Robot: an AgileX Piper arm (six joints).
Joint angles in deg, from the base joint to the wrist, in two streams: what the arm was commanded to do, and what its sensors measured. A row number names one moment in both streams.
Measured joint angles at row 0:
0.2, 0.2, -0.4, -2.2, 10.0, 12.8
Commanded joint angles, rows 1 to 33:
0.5, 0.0, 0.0, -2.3, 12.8, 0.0
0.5, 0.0, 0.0, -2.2, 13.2, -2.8
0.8, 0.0, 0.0, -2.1, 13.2, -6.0
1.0, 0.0, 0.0, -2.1, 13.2, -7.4
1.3, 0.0, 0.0, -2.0, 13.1, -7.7
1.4, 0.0, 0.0, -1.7, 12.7, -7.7
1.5, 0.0, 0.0, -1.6, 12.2, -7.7
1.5, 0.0, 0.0, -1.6, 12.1, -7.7
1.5, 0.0, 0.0, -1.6, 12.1, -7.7
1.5, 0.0, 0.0, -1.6, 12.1, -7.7
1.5, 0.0, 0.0, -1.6, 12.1, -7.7
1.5, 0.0, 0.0, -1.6, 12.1, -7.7
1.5, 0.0, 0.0, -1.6, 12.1, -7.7
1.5, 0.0, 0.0, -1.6, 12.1, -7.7
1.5, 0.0, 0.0, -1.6, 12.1, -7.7
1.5, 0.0, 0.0, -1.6, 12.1, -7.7
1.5, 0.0, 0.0, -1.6, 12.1, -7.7
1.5, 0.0, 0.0, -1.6, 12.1, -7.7
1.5, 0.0, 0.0, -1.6, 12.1, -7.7
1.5, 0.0, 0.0, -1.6, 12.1, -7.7
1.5, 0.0, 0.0, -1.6, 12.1, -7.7
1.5, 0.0, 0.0, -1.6, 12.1, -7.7
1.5, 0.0, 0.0, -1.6, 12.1, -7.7
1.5, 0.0, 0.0, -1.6, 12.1, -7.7
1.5, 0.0, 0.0, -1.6, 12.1, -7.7
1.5, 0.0, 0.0, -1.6, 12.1, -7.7
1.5, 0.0, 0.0, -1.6, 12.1, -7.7
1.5, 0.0, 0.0, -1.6, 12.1, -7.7
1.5, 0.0, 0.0, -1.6, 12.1, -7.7
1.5, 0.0, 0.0, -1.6, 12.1, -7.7
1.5, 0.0, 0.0, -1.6, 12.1, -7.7
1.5, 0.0, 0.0, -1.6, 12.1, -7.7
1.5, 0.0, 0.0, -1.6, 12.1, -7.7
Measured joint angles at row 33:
1.4, 0.2, -0.2, -1.7, 12.3, -7.2
